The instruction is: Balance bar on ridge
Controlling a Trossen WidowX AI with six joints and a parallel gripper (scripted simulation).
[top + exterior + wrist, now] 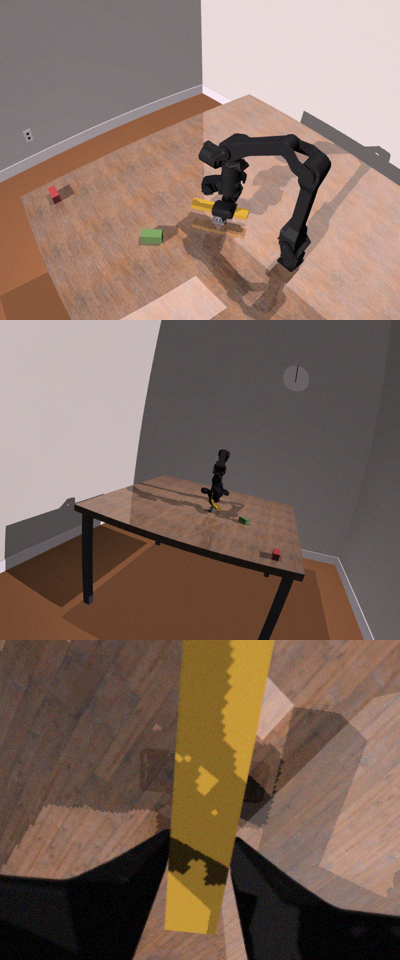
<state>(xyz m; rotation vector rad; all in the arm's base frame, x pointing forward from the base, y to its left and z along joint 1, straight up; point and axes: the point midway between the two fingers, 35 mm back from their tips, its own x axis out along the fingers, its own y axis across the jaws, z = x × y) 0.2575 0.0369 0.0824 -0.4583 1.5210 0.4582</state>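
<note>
Right now the yellow bar is 20 mm ahead of my gripper tip and 20 mm to the left of it. The rest, counted from my gripper tip: red block 480 mm ahead, 460 mm to the left, 30 mm below; then green block 90 mm ahead, 240 mm to the left, 30 mm below.
</note>
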